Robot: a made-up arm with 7 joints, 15 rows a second.
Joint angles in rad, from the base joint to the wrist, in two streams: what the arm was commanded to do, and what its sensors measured. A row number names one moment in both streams.
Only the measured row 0 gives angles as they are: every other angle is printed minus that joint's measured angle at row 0.
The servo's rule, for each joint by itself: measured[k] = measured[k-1] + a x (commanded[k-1-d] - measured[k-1]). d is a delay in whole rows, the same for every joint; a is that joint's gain. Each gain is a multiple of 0.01, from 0.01 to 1. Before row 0 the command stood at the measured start. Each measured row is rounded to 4 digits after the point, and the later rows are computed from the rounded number. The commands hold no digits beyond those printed.
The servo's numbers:
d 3
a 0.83 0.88 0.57 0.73 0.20 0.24 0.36
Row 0, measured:
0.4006 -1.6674 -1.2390 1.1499 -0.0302 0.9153 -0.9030
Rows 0 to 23, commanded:
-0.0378 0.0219 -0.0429 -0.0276 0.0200 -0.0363 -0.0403
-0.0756 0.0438 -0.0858 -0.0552 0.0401 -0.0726 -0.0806
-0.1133 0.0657 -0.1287 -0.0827 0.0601 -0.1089 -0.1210
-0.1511 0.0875 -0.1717 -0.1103 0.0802 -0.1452 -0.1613
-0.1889 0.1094 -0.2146 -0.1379 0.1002 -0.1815 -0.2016
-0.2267 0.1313 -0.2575 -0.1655 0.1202 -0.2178 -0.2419
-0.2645 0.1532 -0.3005 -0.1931 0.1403 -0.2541 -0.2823
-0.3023 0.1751 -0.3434 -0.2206 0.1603 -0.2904 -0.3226
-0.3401 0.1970 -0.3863 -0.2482 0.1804 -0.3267 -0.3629
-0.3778 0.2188 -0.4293 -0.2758 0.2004 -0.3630 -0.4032
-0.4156 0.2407 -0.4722 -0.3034 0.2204 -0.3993 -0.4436
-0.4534 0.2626 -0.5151 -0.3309 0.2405 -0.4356 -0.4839
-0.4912 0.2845 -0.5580 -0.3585 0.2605 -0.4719 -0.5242
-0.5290 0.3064 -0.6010 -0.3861 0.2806 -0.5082 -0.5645
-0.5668 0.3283 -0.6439 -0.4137 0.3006 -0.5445 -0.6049
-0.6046 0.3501 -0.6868 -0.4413 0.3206 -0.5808 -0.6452
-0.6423 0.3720 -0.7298 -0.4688 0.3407 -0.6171 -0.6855
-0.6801 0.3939 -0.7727 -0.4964 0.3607 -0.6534 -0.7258
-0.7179 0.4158 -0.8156 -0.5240 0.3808 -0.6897 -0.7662
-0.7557 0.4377 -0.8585 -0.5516 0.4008 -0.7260 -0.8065
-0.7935 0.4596 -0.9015 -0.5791 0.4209 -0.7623 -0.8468
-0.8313 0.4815 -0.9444 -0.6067 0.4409 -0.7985 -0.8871
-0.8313 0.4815 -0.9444 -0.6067 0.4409 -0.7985 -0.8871
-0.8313 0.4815 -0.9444 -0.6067 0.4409 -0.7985 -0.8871
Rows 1 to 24, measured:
0.0000 0.0000 0.0000 0.0000 0.0000 0.0000 0.0000
0.0000 0.0000 0.0000 0.0000 0.0000 0.0000 0.0000
0.0000 0.0000 0.0000 0.0000 0.0000 0.0000 0.0000
-0.0314 0.0193 -0.0245 -0.0201 0.0040 -0.0087 -0.0145
-0.0681 0.0409 -0.0594 -0.0457 0.0112 -0.0240 -0.0383
-0.1056 0.0627 -0.0989 -0.0727 0.0210 -0.0444 -0.0681
-0.1434 0.0845 -0.1404 -0.1001 0.0328 -0.0686 -0.1017
-0.1812 0.1064 -0.1827 -0.1277 0.0463 -0.0957 -0.1377
-0.2190 0.1283 -0.2253 -0.1553 0.0611 -0.1250 -0.1752
-0.2568 0.1502 -0.2682 -0.1829 0.0769 -0.1560 -0.2138
-0.2946 0.1721 -0.3111 -0.2104 0.0936 -0.1883 -0.2530
-0.3324 0.1940 -0.3540 -0.2380 0.1110 -0.2215 -0.2926
-0.3701 0.2158 -0.3969 -0.2656 0.1289 -0.2555 -0.3324
-0.4079 0.2377 -0.4398 -0.2932 0.1472 -0.2900 -0.3724
-0.4457 0.2596 -0.4827 -0.3207 0.1659 -0.3249 -0.4125
-0.4835 0.2815 -0.5256 -0.3483 0.1848 -0.3602 -0.4527
-0.5213 0.3034 -0.5686 -0.3759 0.2040 -0.3957 -0.4929
-0.5591 0.3253 -0.6115 -0.4035 0.2233 -0.4314 -0.5332
-0.5969 0.3471 -0.6544 -0.4311 0.2428 -0.4673 -0.5735
-0.6346 0.3690 -0.6974 -0.4586 0.2624 -0.5033 -0.6138
-0.6724 0.3909 -0.7403 -0.4862 0.2821 -0.5393 -0.6541
-0.7102 0.4128 -0.7832 -0.5138 0.3018 -0.5754 -0.6945
-0.7480 0.4347 -0.8261 -0.5414 0.3216 -0.6115 -0.7348
-0.7858 0.4566 -0.8691 -0.5689 0.3415 -0.6477 -0.7751

